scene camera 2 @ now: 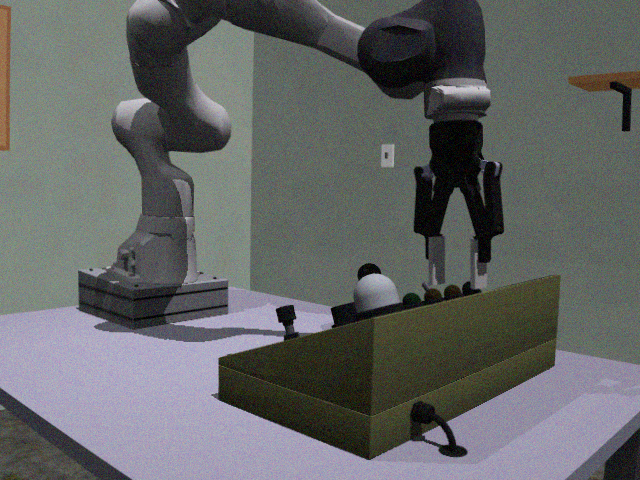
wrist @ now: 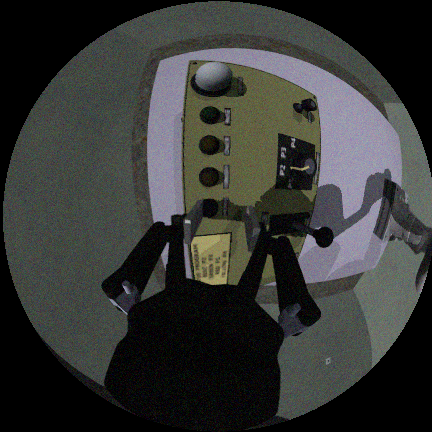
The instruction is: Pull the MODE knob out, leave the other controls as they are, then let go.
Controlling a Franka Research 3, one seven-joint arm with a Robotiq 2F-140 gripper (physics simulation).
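My gripper (scene camera 2: 458, 276) (wrist: 223, 211) is partly open, pointing down, with nothing between its fingers. It hangs over the end of the olive control box (scene camera 2: 454, 341) (wrist: 260, 110) with the yellow program card. A small black round control (wrist: 210, 207) is just beyond the left fingertip in the wrist view. In line with it are two brown round controls (wrist: 209, 177) (wrist: 209, 145) and a green one (wrist: 210, 115). A black knob on a short stem (scene camera 2: 285, 313) (wrist: 309, 105) stands at the far corner. The labels are too blurred to tell which control is MODE.
A white dome (scene camera 2: 376, 293) (wrist: 213, 77) stands at the far end of the panel. A black ball lever (scene camera 2: 369, 271) (wrist: 324, 236) sticks up right of the fingers in the wrist view. A pointer dial (wrist: 310, 166) sits beyond it. A black cable (scene camera 2: 445, 428) leaves the box.
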